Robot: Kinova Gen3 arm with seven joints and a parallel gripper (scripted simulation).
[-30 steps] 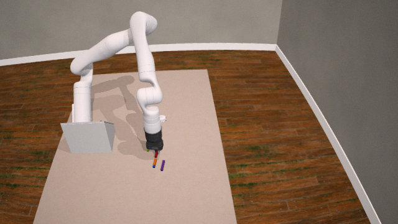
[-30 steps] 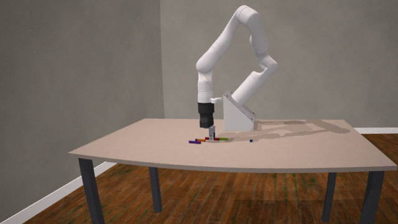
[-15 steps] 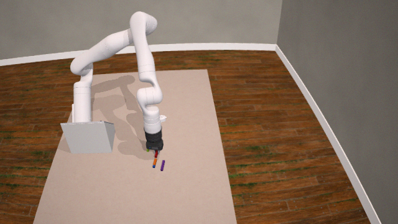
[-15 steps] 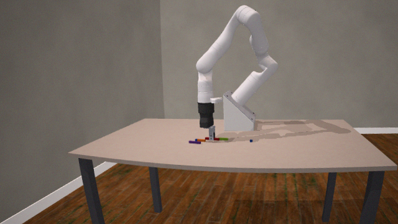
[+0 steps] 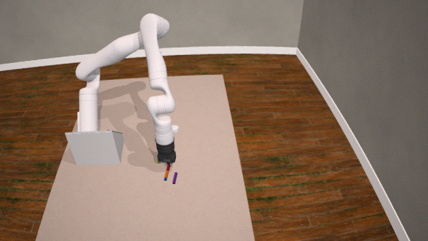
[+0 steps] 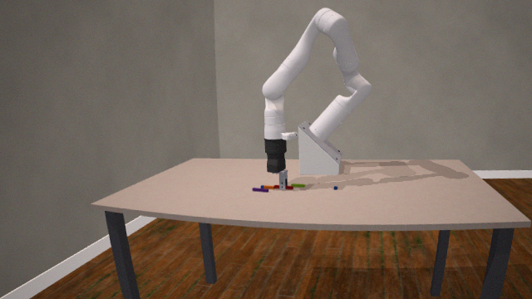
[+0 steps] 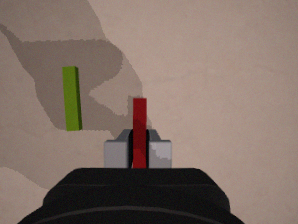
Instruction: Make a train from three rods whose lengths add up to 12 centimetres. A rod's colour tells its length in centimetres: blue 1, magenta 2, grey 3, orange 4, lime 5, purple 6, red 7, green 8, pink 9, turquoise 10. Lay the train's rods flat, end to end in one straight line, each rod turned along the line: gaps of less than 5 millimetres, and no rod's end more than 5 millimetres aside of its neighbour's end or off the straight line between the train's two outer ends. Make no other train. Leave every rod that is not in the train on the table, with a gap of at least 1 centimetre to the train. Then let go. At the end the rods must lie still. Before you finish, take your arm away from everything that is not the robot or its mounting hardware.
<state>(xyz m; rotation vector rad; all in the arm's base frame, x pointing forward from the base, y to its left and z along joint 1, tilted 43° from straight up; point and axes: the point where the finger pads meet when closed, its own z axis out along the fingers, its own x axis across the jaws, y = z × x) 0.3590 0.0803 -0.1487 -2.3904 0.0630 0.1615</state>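
My hand is 1 cm above the red rod. The rest, counted from my hand: orange rod (6 cm to the right, 2 cm below, 1 cm behind); then purple rod (8 cm to the right, 3 cm ahead, 2 cm below); then lime rod (5 cm behind, 4 cm to the left, 2 cm below).
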